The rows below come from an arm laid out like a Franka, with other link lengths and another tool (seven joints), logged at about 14 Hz.
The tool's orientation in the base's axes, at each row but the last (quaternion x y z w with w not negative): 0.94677 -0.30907 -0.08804 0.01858; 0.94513 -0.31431 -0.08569 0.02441; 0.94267 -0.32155 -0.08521 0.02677; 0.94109 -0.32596 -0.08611 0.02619; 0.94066 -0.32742 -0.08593 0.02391; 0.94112 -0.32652 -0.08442 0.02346; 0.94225 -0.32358 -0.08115 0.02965; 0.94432 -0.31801 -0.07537 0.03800; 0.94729 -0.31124 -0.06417 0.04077; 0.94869 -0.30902 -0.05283 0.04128; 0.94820 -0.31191 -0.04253 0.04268
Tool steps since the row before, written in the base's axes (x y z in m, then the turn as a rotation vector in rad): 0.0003 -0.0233 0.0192 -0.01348 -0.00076 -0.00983; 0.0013 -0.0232 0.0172 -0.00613 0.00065 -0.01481; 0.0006 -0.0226 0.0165 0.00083 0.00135 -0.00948; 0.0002 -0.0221 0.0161 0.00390 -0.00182 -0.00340; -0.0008 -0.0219 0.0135 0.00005 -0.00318 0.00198; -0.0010 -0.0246 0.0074 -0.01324 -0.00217 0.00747; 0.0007 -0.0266 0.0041 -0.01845 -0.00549 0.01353; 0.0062 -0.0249 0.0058 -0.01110 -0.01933 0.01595; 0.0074 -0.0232 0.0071 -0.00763 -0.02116 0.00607; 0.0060 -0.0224 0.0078 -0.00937 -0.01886 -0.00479; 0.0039 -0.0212 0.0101 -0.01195 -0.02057 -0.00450
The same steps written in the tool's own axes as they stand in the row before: 0.0110 0.0204 -0.0194 -0.00872 0.00758 0.01206; 0.0124 0.0195 -0.0173 -0.00305 0.00161 0.01567; 0.0119 0.0193 -0.0164 0.00118 -0.00257 0.00919; 0.0115 0.0189 -0.0160 0.00463 -0.00130 0.00263; 0.0110 0.0190 -0.0134 0.00172 0.00266 -0.00199; 0.0134 0.0207 -0.0074 -0.00996 0.01053 -0.00507; 0.0163 0.0210 -0.0041 -0.01278 0.01696 -0.01013; 0.0193 0.0168 -0.0062 0.00111 0.02388 -0.01341; 0.0190 0.0151 -0.0072 0.00592 0.02216 -0.00409; 0.0175 0.0154 -0.0075 0.00397 0.02012 0.00679; 0.0152 0.0158 -0.0093 0.00290 0.02303 0.00687
